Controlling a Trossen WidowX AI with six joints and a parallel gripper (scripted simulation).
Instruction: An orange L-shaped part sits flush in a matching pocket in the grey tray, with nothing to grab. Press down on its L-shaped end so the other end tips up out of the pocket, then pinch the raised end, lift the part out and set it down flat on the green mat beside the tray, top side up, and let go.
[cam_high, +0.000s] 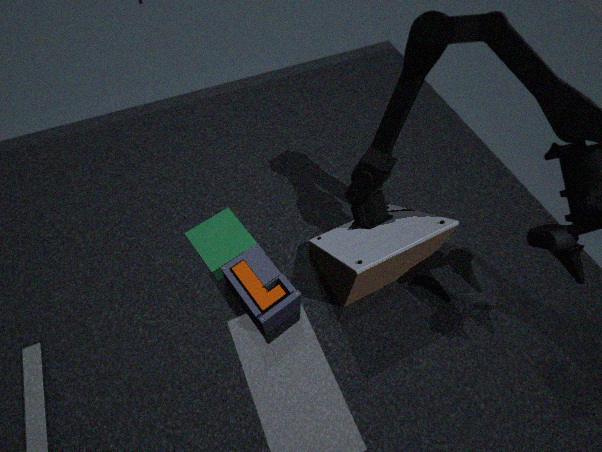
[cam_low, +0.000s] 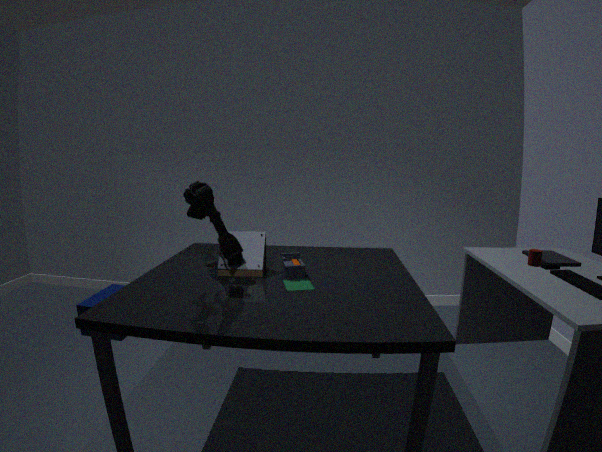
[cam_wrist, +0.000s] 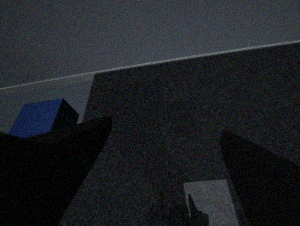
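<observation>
Right now my gripper tip is 470 mm short of the orange L-shaped part, 300 mm to the left of it and 160 mm above it. Also, from my gripper tip: green mat: 500 mm ahead, 460 mm to the right, 220 mm below.
</observation>
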